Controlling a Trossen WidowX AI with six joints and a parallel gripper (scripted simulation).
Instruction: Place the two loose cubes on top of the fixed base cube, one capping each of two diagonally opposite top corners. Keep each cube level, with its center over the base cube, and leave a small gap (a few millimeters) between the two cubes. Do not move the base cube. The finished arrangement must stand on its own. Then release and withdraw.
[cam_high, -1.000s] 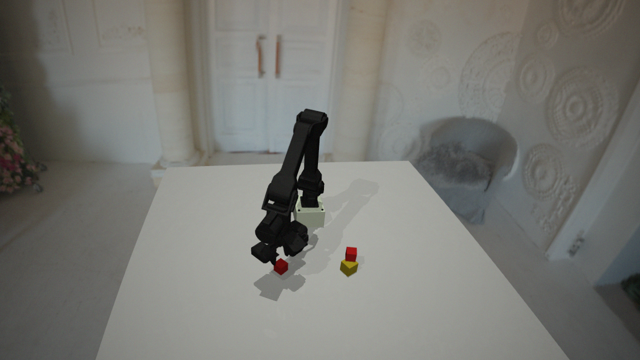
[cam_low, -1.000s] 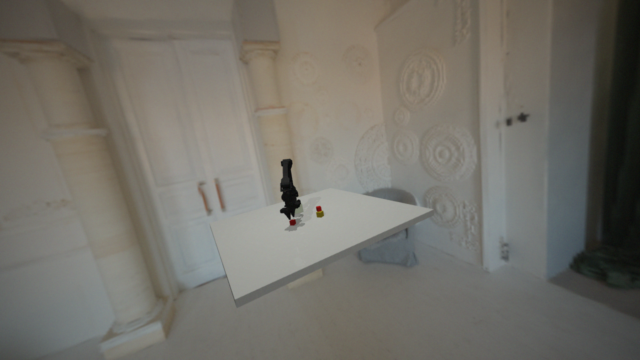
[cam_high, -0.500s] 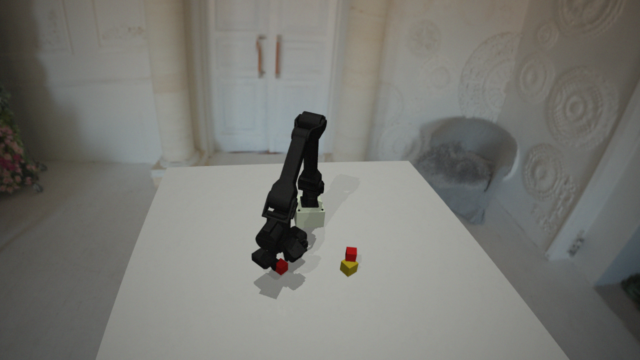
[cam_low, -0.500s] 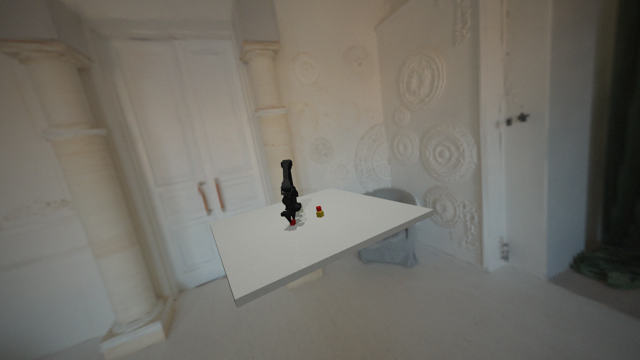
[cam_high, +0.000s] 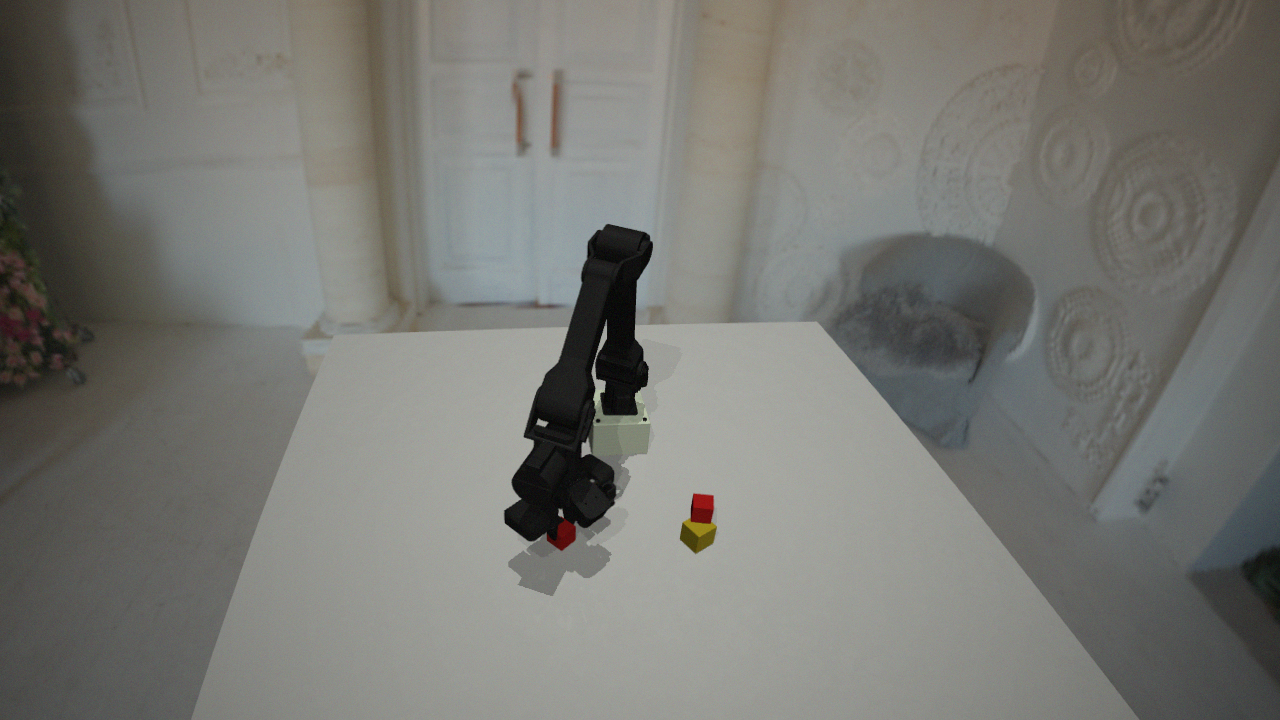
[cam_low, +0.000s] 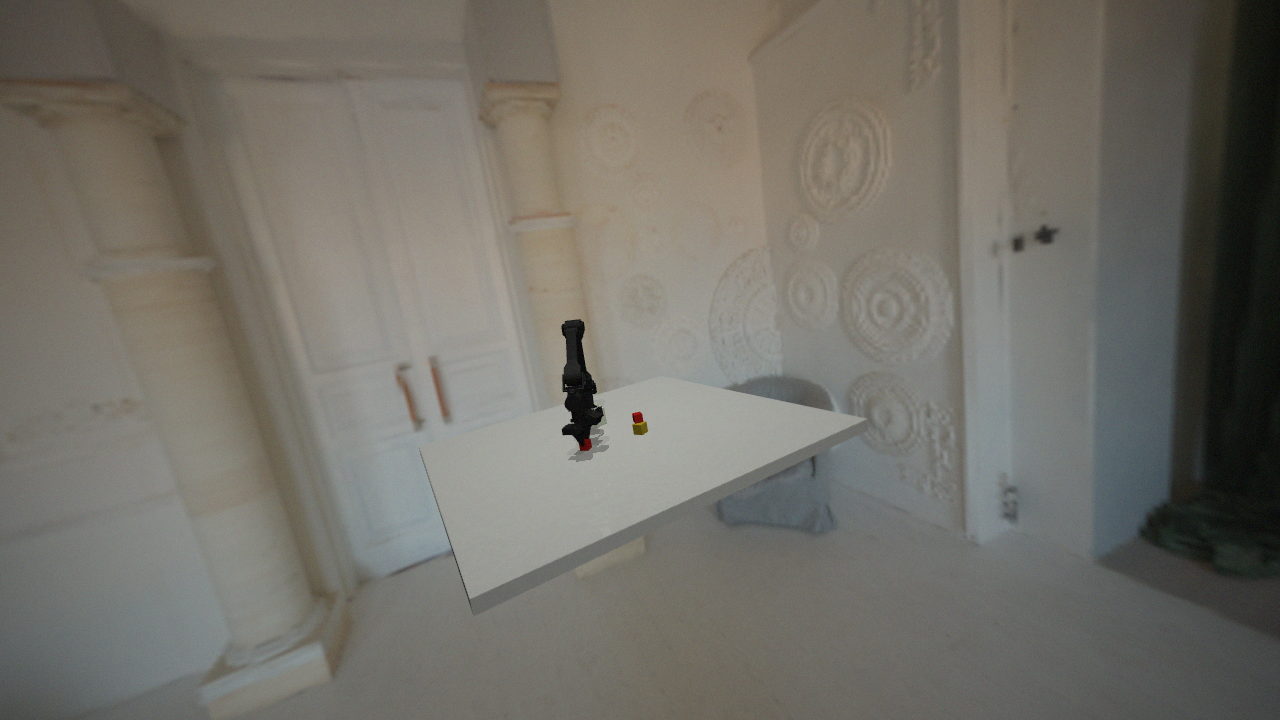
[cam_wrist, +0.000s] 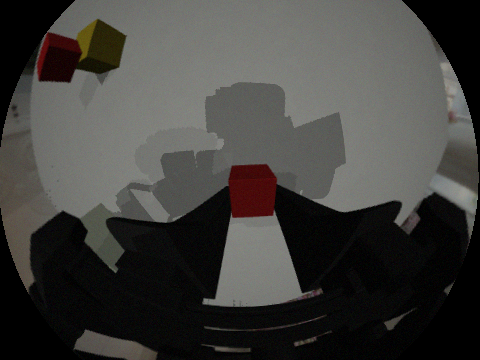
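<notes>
The yellow cube lies 20 mm ahead of my gripper tip and 220 mm to the left of it. Round my gripper tip: red cube (right at my gripper tip).
</notes>
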